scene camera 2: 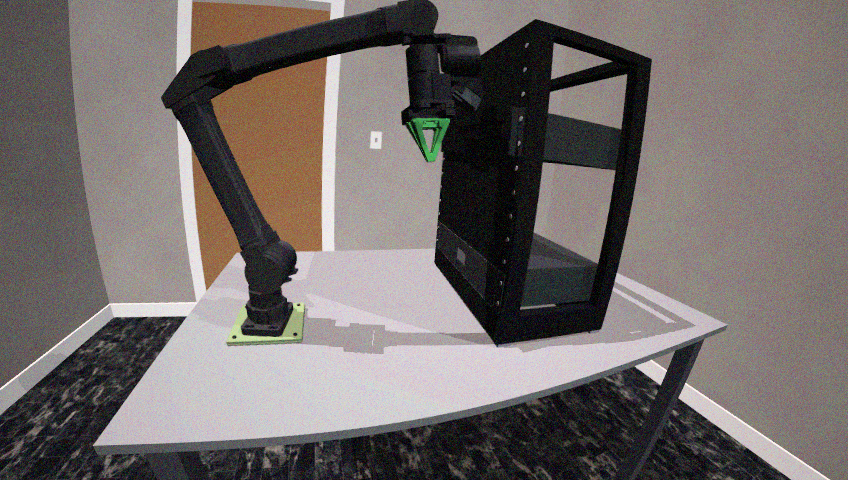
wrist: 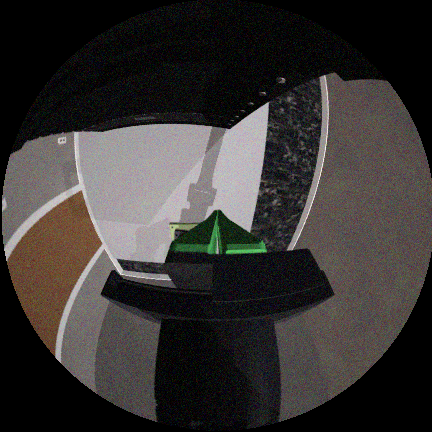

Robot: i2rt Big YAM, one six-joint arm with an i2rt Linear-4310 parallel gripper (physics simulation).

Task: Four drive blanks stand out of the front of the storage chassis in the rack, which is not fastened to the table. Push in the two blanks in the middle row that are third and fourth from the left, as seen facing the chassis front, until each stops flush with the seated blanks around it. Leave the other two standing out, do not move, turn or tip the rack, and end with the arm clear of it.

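Pixels of known places: gripper, between the fingertips: (scene camera 2: 430, 161) (wrist: 217, 214); arm's base, origin of its link: (scene camera 2: 269, 320).
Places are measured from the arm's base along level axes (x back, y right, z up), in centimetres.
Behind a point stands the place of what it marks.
Observation:
The black rack (scene camera 2: 612, 214) @[x -72.8, y 5.5, z 27.5 cm] (wrist: 150, 65) @[x -46.5, y -5.1, z 34.4 cm] stands upright on the table at the right in the scene view and fills the dark top of the wrist view. The chassis (scene camera 2: 583, 142) @[x -62.9, y 4.6, z 41.6 cm] shows through the rack's open side in its upper part. Its front is too dark to make out, so the drive blanks cannot be told apart in either view. My gripper (scene camera 2: 430, 159) @[x -32.2, y 4.1, z 34.6 cm] (wrist: 217, 214) @[x -32.2, y 4.1, z 34.6 cm] is shut and empty, its green fingers pointing down beside the rack front at about the chassis's height. Whether the wrist or fingers touch the rack cannot be told.
The table (scene camera 2: 357, 398) @[x -20.3, y 21.5, z -1.3 cm] (wrist: 135, 170) @[x -27.8, y -23.8, z -1.2 cm] carries the arm's yellow-green base plate (scene camera 2: 235, 340) @[x 4.7, y 7.8, z -0.3 cm] (wrist: 173, 229) @[x -3.7, y -6.4, z 0.2 cm] at its left. A second dark unit (scene camera 2: 559, 285) @[x -63.3, y 4.0, z 10.6 cm] sits low in the rack. The arm's upper links arch above the table towards the rack front.

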